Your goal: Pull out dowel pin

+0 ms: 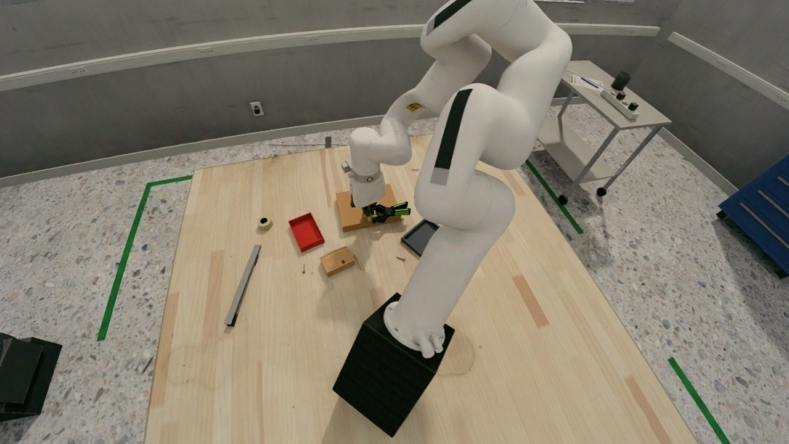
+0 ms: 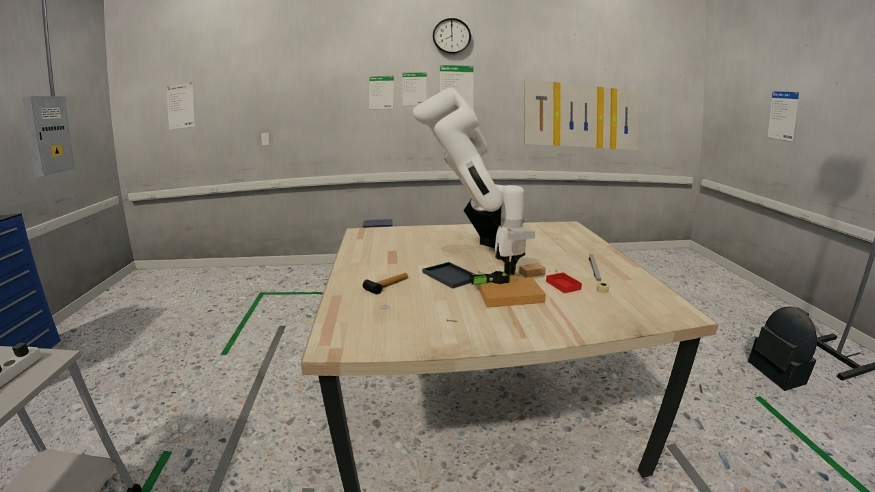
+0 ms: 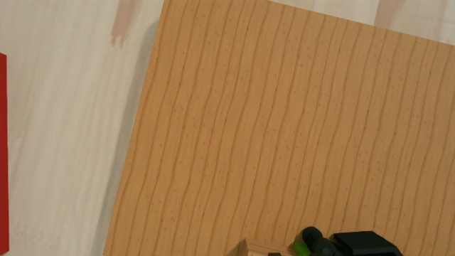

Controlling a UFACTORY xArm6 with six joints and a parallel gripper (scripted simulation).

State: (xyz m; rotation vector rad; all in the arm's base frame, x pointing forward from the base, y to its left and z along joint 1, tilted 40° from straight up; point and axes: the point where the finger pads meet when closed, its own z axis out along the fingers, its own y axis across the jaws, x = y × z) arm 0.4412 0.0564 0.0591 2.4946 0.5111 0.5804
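My hand is 2 cm above the dowel pin. Round my hand: small wooden block: 4 cm below; red tray: 21 cm to the left, 7 cm below; thin dowel: 14 cm behind, 7 cm below, 6 cm to the left.
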